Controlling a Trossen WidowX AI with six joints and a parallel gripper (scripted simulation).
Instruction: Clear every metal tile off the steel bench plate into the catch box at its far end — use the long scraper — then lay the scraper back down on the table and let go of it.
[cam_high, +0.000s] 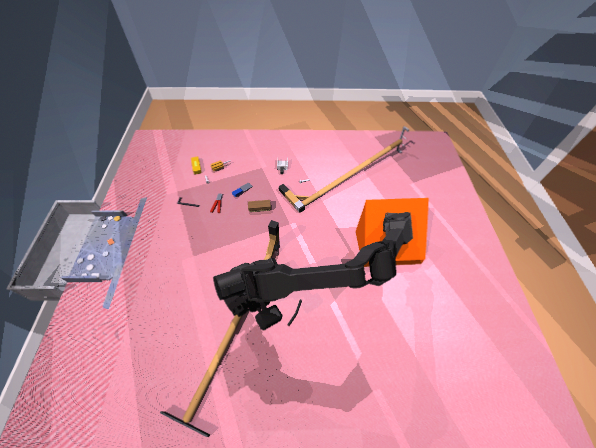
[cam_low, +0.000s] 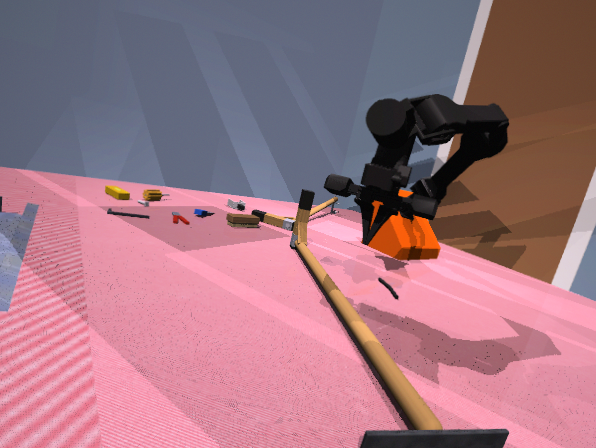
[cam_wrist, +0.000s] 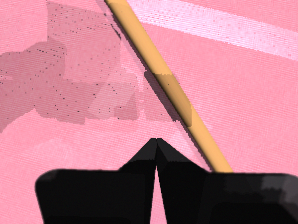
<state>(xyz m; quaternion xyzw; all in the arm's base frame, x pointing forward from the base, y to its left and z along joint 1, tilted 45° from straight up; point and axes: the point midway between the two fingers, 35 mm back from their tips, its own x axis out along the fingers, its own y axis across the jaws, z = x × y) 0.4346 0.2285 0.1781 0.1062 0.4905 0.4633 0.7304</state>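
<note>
The long scraper is 50 mm ahead of my gripper tip and 40 mm below it. Also, from my gripper tip: wooden block 30 mm ahead, 430 mm to the right, 90 mm below; black strip 120 mm behind, 20 mm to the right, 100 mm below; blue tool 110 mm ahead, 520 mm to the right, 90 mm below.
</note>
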